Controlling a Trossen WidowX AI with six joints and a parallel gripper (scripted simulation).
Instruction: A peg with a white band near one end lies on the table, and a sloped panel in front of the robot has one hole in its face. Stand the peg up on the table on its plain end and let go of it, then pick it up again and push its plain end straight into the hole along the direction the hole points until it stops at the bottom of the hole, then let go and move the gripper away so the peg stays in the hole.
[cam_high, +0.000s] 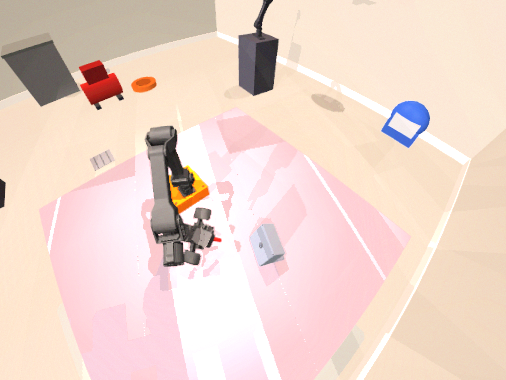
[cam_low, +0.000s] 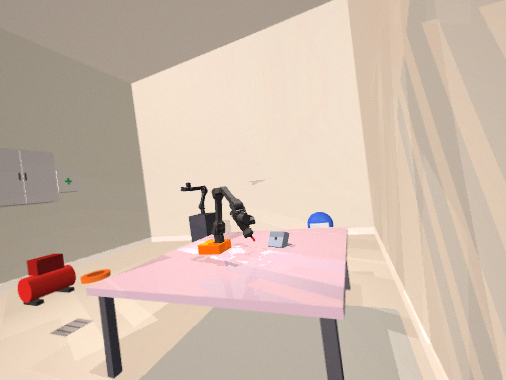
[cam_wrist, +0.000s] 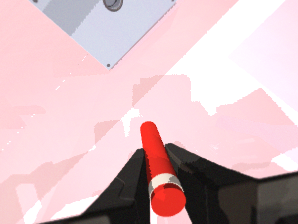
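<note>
Right now my gripper tip is 120 mm short of the sloped panel, 160 mm to the right of it and 60 mm above it. The rest, counted from my gripper tip: peg 10 mm to the right, 10 mm above.
</note>
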